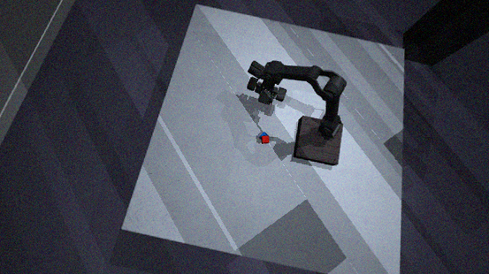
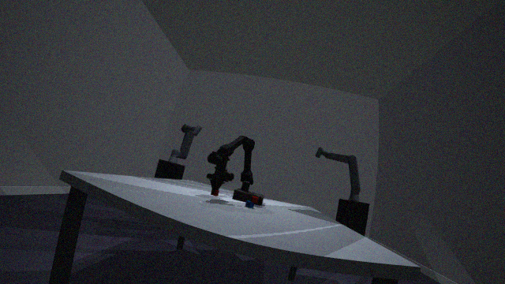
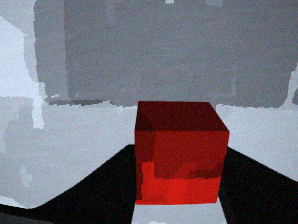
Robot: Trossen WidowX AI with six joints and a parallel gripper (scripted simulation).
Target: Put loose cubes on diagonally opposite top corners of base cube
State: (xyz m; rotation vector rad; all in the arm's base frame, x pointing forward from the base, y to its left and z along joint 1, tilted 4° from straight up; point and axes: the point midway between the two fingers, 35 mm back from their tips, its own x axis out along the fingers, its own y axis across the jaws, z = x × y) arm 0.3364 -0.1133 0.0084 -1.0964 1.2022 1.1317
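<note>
Right now my gripper tip is 21 cm to the right of the blue cube, 5 cm past it and 3 cm above it. From my gripper tip the other things lie so: red cube (right at my gripper tip).
</note>
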